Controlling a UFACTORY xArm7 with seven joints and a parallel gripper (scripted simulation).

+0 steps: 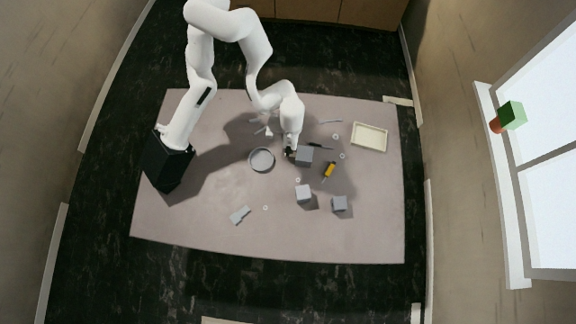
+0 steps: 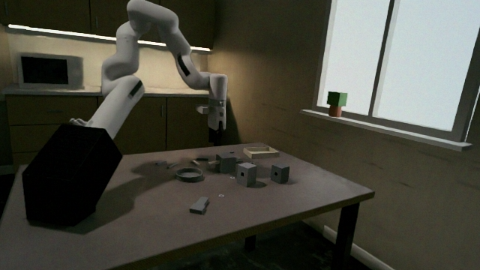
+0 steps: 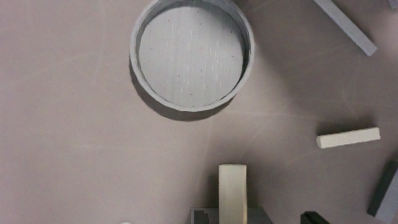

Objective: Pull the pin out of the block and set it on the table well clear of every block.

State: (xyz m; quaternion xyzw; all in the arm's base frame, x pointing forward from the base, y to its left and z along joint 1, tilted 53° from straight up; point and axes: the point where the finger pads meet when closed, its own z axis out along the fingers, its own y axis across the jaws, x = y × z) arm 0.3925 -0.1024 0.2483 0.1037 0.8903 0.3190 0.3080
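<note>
Right now my hand is 14 cm above the round grey dish, 12 cm past it and 3 cm to the left of it. Also, from my hand: cream tray: 36 cm ahead, 16 cm to the left, 14 cm below.
</note>
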